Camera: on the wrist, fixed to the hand. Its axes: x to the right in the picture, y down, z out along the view.
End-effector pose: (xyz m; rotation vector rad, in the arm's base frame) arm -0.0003 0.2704 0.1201 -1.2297 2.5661 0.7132
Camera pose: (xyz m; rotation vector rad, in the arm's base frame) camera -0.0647 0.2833 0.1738 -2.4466 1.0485 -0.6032
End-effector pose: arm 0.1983 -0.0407 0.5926 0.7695 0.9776 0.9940
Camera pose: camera 0.1414 0.0006 0.6401 0.1141 1.7644 -0.5631
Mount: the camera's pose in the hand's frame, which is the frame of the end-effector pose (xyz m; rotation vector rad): 0.0114 0.0748 -0.0384 0.6181 0.3693 -1.5343
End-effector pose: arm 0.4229 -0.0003 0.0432 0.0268 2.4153 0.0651
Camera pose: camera 0.3890 0.0733 0.0684 -1.5832 2.0453 -1.4154
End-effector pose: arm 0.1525 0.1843 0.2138 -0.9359 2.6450 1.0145
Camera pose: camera 0.1009 0.1967 0.2800 -2.3203 1.3206 -0.3365
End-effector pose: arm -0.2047 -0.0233 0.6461 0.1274 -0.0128 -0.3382
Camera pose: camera -0.1680 0.0476 0.6174 0.8212 0.3678 -1.8377
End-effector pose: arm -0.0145 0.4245 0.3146 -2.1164 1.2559 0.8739
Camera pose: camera -0.0673 0.3586 0.3230 -1.9422 -0.2206 -0.5217
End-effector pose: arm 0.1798 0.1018 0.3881 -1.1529 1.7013 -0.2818
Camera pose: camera 0.1060 0.1189 0.3499 -1.7162 0.5215 -1.8670
